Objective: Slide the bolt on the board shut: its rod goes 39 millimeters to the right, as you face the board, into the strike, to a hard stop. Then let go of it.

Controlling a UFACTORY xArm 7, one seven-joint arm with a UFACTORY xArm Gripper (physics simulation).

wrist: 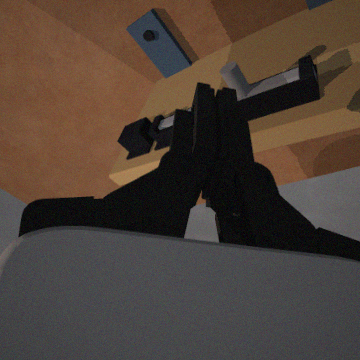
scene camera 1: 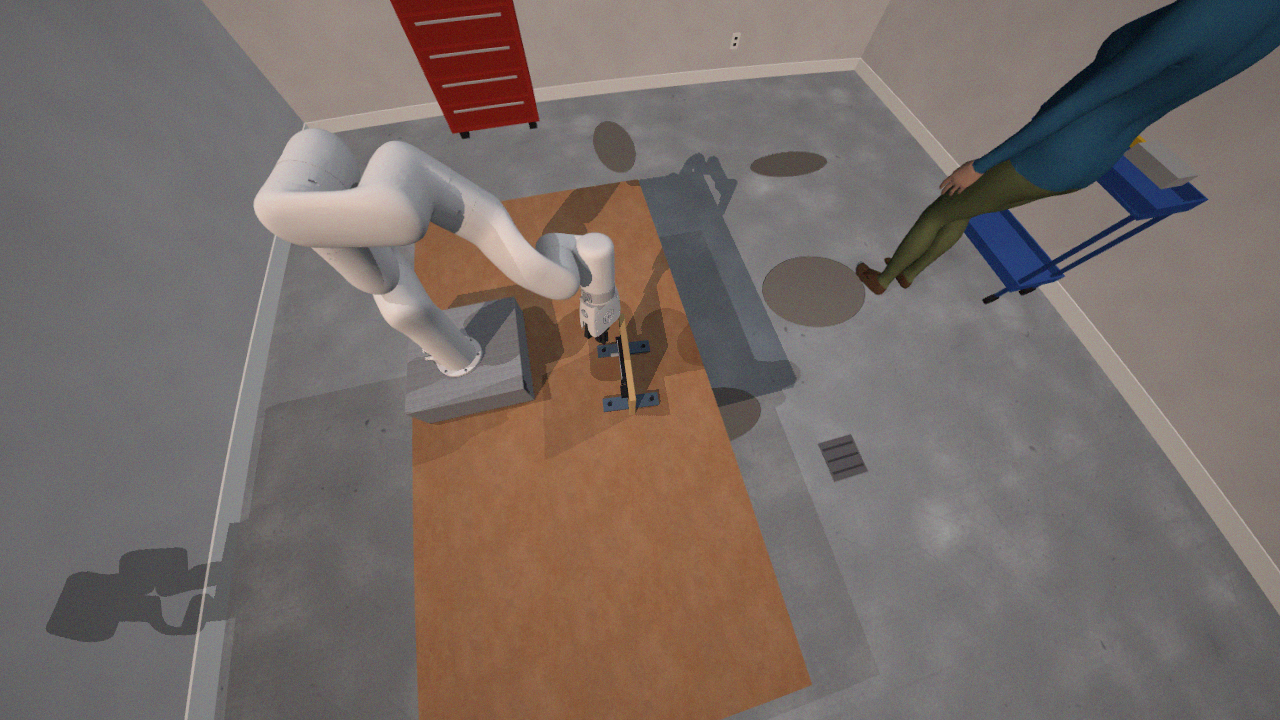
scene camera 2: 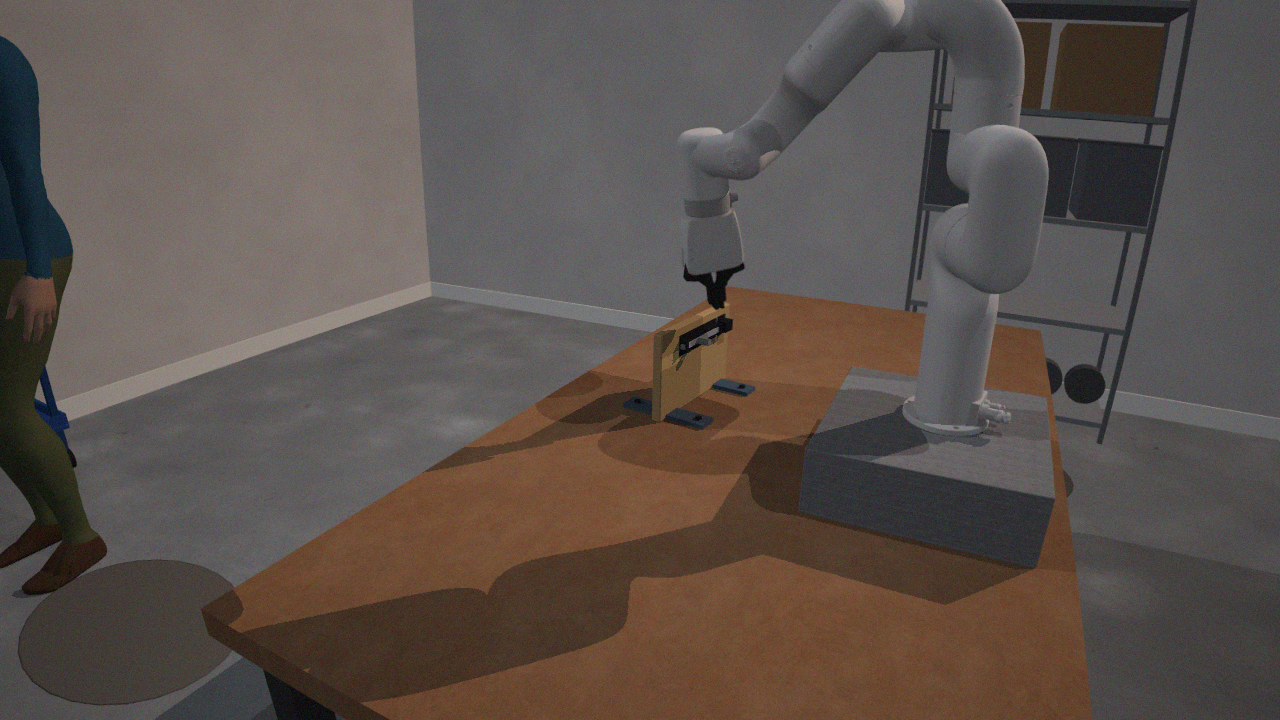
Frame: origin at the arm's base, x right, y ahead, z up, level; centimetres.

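Seen in the pictures: gripper, between the fingertips: [wrist: 207, 112] [scene camera 1: 601, 340] [scene camera 2: 717, 306]; arm's base, origin of its link: [scene camera 1: 460, 356] [scene camera 2: 944, 416].
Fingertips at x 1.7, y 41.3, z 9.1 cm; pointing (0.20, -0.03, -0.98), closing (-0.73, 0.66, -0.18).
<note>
Offsets run from my fingertips to a thing's top centre. "spot": to the spot under its first point. Level surfaces: height alone.
The upright tan board @(dz -3.9, dx +2.8, dy +6.4 cm) [scene camera 1: 630, 386] [scene camera 2: 687, 385] [wrist: 280, 47] carries the bolt's black housing @(spot: dz -6.1, dx -1.6, dy +5.0 cm) [wrist: 280, 102] near its top. The bolt's grey handle @(spot: dz -7.0, dx +0.6, dy +2.3 cm) [scene camera 2: 706, 340] [wrist: 233, 76] sticks out from the housing. A grey stretch of rod @(spot: dz -7.1, dx +7.8, dy +4.6 cm) [wrist: 169, 121] shows left of the fingers in the wrist view. The black strike @(spot: dz -6.7, dx +10.8, dy +4.3 cm) [scene camera 2: 725, 324] [wrist: 136, 137] is at the right end as one faces the board. Whether the rod enters the strike I cannot tell. My gripper [scene camera 1: 596, 337] [scene camera 2: 716, 304] [wrist: 207, 112] is shut and empty, beside the board's top edge, and hides the middle of the bolt in the wrist view.
Blue feet [scene camera 1: 615, 402] [scene camera 2: 689, 418] [wrist: 159, 44] hold the board on the orange-brown table @(dz -20.2 cm) [scene camera 1: 572, 555] [scene camera 2: 501, 537]. My arm stands on a grey block [scene camera 1: 474, 394] [scene camera 2: 921, 492]. A person [scene camera 1: 1074, 134] [scene camera 2: 26, 241] stands beyond the table, near a blue cart [scene camera 1: 1011, 246].
</note>
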